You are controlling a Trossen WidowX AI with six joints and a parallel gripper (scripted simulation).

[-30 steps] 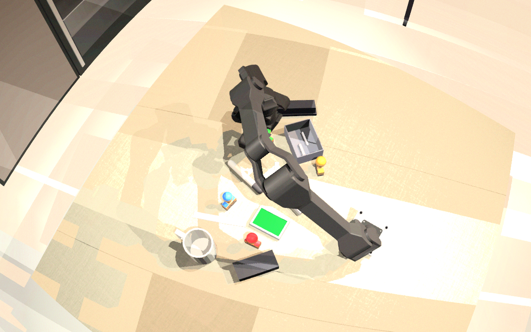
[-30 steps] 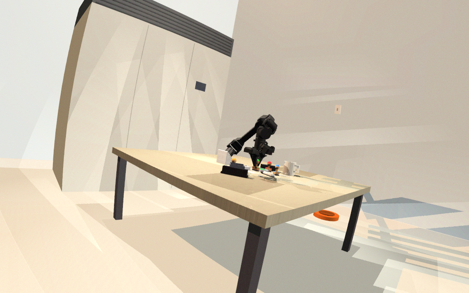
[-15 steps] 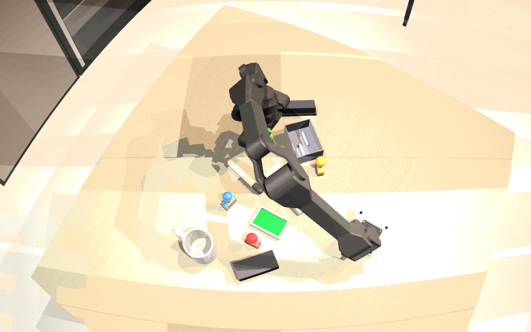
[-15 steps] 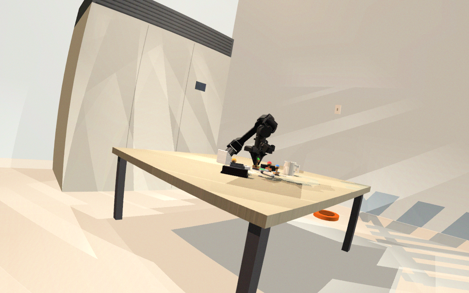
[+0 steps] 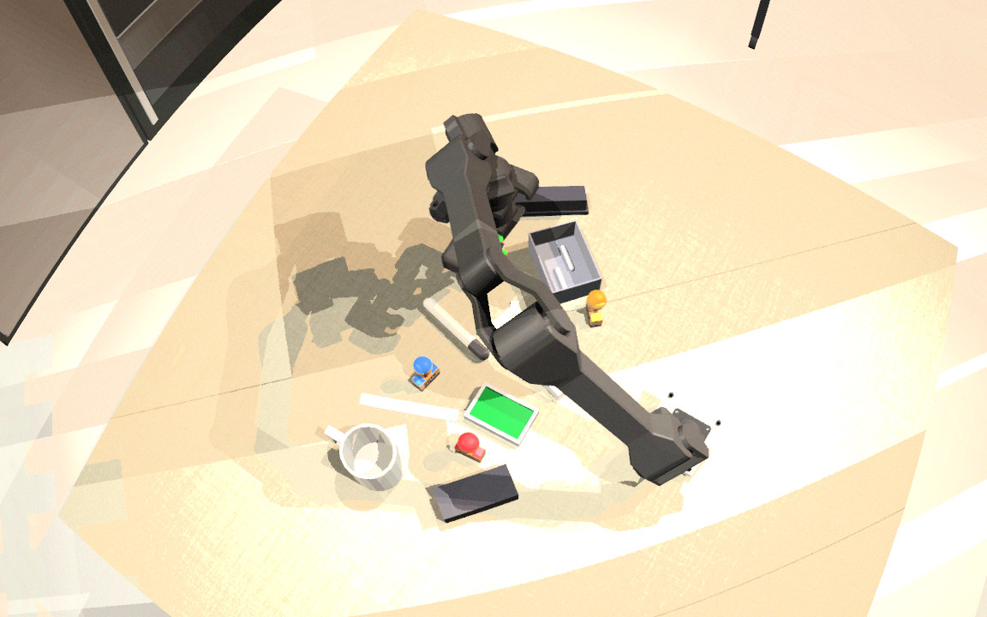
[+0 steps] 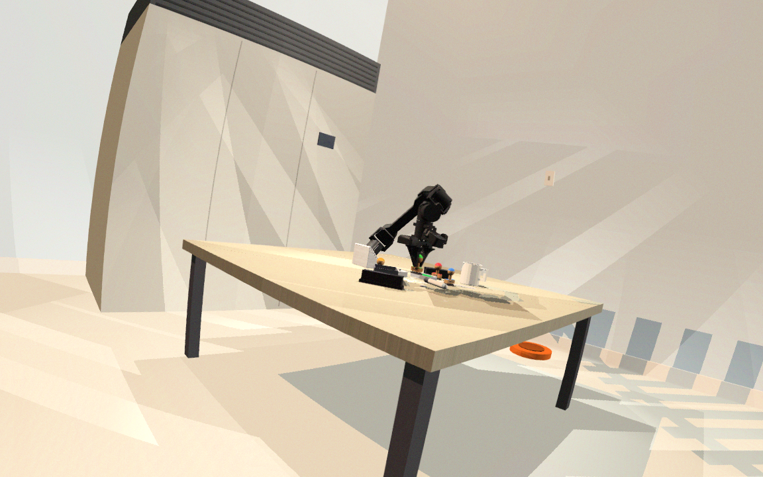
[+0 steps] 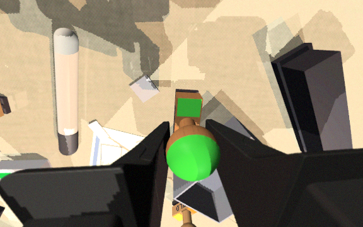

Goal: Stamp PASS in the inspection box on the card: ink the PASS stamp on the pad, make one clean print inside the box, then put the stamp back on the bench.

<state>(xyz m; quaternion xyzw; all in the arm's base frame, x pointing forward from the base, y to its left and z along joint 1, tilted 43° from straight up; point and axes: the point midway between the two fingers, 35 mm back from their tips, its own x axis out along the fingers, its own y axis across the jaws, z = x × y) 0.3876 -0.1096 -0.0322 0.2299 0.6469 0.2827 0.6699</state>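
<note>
Now: the green ink pad 14 cm behind my gripper tip, 20 cm to the left of it and 6 cm below it. From my gripper tip the other things lie so: green stamp: right at my gripper tip; white marker: 2 cm behind, 12 cm to the left, 6 cm below; grey tray: 9 cm behind, 6 cm to the right, 5 cm below.
</note>
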